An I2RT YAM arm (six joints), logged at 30 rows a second.
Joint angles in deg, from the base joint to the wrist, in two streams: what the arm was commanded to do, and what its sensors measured. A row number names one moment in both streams.
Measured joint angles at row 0:
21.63 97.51 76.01 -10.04 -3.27 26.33
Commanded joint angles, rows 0 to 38:
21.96 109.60 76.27 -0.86 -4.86 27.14
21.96 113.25 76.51 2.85 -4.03 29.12
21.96 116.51 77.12 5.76 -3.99 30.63
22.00 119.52 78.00 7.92 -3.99 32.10
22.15 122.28 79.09 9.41 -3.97 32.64
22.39 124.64 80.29 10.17 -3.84 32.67
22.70 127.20 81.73 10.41 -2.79 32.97
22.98 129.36 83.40 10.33 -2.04 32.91
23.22 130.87 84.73 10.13 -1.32 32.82
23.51 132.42 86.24 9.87 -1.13 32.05
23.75 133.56 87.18 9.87 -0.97 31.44
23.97 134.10 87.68 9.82 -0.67 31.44
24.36 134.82 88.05 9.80 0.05 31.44
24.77 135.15 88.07 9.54 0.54 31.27
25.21 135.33 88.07 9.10 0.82 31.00
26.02 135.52 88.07 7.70 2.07 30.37
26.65 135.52 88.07 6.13 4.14 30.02
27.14 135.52 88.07 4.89 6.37 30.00
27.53 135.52 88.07 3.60 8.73 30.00
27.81 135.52 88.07 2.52 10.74 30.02
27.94 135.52 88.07 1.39 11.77 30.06
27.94 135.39 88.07 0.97 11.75 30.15
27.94 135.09 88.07 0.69 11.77 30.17
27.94 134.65 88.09 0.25 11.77 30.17
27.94 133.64 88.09 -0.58 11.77 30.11
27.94 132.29 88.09 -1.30 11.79 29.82
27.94 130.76 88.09 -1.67 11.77 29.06
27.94 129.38 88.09 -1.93 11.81 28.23
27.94 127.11 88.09 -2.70 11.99 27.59
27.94 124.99 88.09 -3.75 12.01 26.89
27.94 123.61 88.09 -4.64 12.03 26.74
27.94 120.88 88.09 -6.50 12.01 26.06
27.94 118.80 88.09 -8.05 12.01 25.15
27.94 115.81 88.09 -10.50 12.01 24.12
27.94 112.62 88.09 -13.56 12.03 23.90
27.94 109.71 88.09 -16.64 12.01 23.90
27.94 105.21 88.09 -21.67 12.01 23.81
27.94 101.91 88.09 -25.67 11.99 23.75
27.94 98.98 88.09 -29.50 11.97 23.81
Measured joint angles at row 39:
27.94 109.67 88.05 -21.67 11.20 25.21
